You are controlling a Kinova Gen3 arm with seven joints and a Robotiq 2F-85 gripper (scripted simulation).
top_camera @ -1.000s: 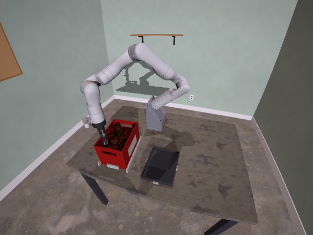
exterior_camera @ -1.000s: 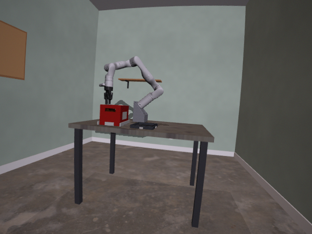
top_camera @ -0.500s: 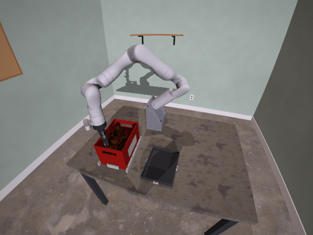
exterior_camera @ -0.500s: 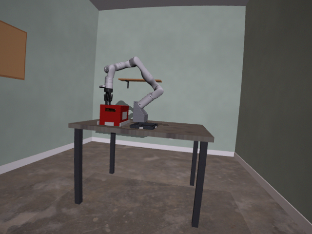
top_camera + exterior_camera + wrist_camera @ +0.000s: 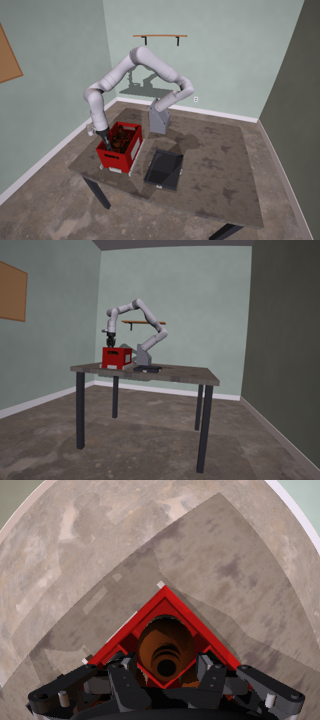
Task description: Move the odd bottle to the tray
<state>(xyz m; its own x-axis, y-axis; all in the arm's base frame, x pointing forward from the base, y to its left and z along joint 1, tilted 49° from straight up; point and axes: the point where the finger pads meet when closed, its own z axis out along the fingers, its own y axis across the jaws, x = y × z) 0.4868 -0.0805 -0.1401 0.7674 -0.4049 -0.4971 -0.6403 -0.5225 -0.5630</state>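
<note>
Now: the crate 9 cm behind my hand, 8 cm below it and 4 cm to the left of it. From my hand the other things lie so: dark tray 34 cm to the left, 15 cm below, 6 cm behind.
</note>
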